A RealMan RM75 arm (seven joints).
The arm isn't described. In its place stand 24 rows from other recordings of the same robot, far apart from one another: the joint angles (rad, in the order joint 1, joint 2, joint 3, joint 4, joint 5, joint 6, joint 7), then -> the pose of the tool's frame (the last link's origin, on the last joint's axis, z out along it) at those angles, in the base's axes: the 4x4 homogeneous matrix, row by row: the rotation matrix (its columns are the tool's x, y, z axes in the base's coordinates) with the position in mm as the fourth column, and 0 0 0 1 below.
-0.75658 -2.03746 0.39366 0.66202 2.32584 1.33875 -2.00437 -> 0.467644 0.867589 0.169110 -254.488; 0.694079 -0.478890 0.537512 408.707; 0.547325 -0.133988 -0.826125 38.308; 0 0 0 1
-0.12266 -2.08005 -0.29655 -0.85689 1.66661 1.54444 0.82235 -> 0.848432 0.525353 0.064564 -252.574; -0.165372 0.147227 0.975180 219.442; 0.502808 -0.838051 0.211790 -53.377; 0 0 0 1
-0.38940 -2.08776 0.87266 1.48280 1.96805 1.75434 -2.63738 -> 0.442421 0.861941 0.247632 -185.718; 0.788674 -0.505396 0.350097 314.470; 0.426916 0.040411 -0.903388 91.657; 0 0 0 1
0.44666 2.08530 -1.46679 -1.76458 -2.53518 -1.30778 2.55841 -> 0.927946 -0.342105 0.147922 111.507; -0.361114 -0.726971 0.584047 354.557; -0.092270 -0.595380 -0.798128 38.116; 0 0 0 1
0.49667 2.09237 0.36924 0.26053 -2.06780 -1.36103 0.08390 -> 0.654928 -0.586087 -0.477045 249.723; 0.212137 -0.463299 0.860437 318.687; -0.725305 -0.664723 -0.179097 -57.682; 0 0 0 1
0.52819 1.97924 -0.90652 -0.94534 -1.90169 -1.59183 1.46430 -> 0.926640 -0.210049 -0.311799 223.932; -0.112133 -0.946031 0.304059 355.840; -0.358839 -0.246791 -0.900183 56.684; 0 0 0 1
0.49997 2.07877 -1.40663 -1.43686 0.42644 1.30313 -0.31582 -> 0.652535 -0.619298 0.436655 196.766; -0.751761 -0.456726 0.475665 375.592; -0.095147 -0.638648 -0.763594 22.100; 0 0 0 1
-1.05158 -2.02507 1.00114 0.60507 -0.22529 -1.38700 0.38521 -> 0.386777 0.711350 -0.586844 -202.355; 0.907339 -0.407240 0.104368 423.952; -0.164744 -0.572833 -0.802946 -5.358; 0 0 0 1
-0.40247 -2.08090 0.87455 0.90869 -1.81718 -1.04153 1.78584 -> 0.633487 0.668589 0.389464 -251.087; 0.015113 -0.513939 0.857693 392.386; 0.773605 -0.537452 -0.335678 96.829; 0 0 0 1
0.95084 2.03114 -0.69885 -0.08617 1.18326 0.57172 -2.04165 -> 0.916592 -0.388914 0.092760 249.621; -0.352975 -0.678143 0.644616 443.811; -0.187796 -0.623592 -0.758858 -63.056; 0 0 0 1
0.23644 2.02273 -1.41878 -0.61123 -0.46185 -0.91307 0.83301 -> 0.557909 -0.796245 -0.233949 320.454; -0.061401 -0.320730 0.945178 343.968; -0.827628 -0.512959 -0.227828 37.210; 0 0 0 1
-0.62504 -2.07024 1.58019 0.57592 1.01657 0.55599 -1.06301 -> 0.875869 0.446955 0.181892 -214.096; 0.190139 -0.666108 0.721212 418.258; 0.443509 -0.597102 -0.668407 -63.655; 0 0 0 1
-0.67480 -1.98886 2.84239 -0.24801 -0.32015 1.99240 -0.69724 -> 0.676230 0.064860 0.733830 -247.382; -0.034103 -0.992293 0.119130 280.172; 0.735901 -0.105585 -0.668806 2.626; 0 0 0 1
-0.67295 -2.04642 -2.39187 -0.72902 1.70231 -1.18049 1.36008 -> 0.527876 0.741023 0.415009 -204.335; 0.374556 -0.641664 0.669309 428.785; 0.762270 -0.197868 -0.616274 53.837; 0 0 0 1
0.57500 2.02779 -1.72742 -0.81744 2.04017 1.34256 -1.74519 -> 0.755327 -0.104203 -0.647011 116.676; -0.163231 -0.986077 -0.031747 311.708; -0.634695 0.129591 -0.761819 -66.993; 0 0 0 1
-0.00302 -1.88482 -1.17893 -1.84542 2.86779 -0.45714 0.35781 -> 0.983796 0.179208 -0.005429 -165.689; 0.096286 -0.502556 0.859166 311.028; 0.151241 -0.845767 -0.511668 31.914; 0 0 0 1
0.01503 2.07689 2.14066 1.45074 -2.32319 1.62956 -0.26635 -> -0.118080 -0.961539 0.247993 333.474; -0.941763 0.187626 0.279068 220.223; -0.314865 -0.200599 -0.927696 69.002; 0 0 0 1
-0.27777 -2.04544 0.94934 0.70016 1.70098 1.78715 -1.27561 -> 0.727297 0.368586 0.578950 -277.429; 0.294122 -0.929554 0.222310 249.288; 0.620106 0.008597 -0.784471 7.215; 0 0 0 1
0.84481 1.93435 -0.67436 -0.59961 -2.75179 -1.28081 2.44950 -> 0.370623 -0.859657 0.351609 283.561; -0.916571 -0.277340 0.288061 415.333; -0.150119 -0.429037 -0.890725 46.070; 0 0 0 1
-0.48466 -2.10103 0.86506 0.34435 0.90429 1.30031 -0.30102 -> 0.776753 0.395305 0.490295 -271.138; -0.347153 -0.380809 0.857012 364.334; 0.525490 -0.835894 -0.158563 27.896; 0 0 0 1
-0.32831 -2.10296 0.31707 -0.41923 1.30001 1.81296 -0.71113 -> -0.099304 0.911126 0.399985 -277.262; -0.043936 -0.405594 0.912997 217.382; 0.994087 0.073091 0.080308 -45.145; 0 0 0 1
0.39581 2.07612 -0.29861 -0.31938 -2.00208 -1.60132 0.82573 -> 0.700553 -0.510372 -0.498745 316.508; -0.142989 -0.785136 0.602591 270.064; -0.699128 -0.350832 -0.623007 -14.517; 0 0 0 1
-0.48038 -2.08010 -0.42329 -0.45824 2.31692 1.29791 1.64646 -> 0.421997 -0.660400 0.621121 -200.336; -0.617821 0.291911 0.730127 299.169; -0.663488 -0.691853 -0.284823 -91.108; 0 0 0 1
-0.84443 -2.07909 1.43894 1.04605 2.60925 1.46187 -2.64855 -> 0.700330 0.524244 -0.484465 -152.365; 0.655310 -0.741283 0.145149 385.153; -0.283032 -0.419127 -0.862685 -38.648; 0 0 0 1
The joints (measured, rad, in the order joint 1, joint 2, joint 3, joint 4, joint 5, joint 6, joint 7), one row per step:
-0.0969 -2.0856 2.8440 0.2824 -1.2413 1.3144 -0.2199
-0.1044 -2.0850 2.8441 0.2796 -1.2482 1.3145 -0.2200
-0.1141 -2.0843 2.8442 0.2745 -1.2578 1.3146 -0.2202
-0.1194 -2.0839 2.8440 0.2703 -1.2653 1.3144 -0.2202
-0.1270 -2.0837 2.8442 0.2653 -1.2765 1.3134 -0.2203
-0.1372 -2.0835 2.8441 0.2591 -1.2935 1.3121 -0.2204
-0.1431 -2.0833 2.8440 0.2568 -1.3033 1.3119 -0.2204
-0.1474 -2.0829 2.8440 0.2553 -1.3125 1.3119 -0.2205
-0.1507 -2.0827 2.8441 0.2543 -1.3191 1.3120 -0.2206
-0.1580 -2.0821 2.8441 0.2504 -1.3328 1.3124 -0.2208
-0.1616 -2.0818 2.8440 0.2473 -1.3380 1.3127 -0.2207
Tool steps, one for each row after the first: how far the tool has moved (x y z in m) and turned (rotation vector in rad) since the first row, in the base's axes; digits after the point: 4 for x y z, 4 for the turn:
0.0001 0.0027 0.0013 0.0047 0.0022 -0.0020
-0.0002 0.0062 0.0032 0.0112 0.0061 -0.0038
-0.0008 0.0081 0.0047 0.0164 0.0093 -0.0026
-0.0015 0.0109 0.0064 0.0233 0.0126 -0.0005
-0.0025 0.0146 0.0090 0.0343 0.0159 0.0037
-0.0027 0.0168 0.0104 0.0412 0.0166 0.0053
-0.0031 0.0184 0.0117 0.0477 0.0168 0.0078
-0.0033 0.0197 0.0125 0.0524 0.0167 0.0092
-0.0039 0.0224 0.0148 0.0625 0.0183 0.0120
-0.0043 0.0237 0.0159 0.0665 0.0207 0.0125

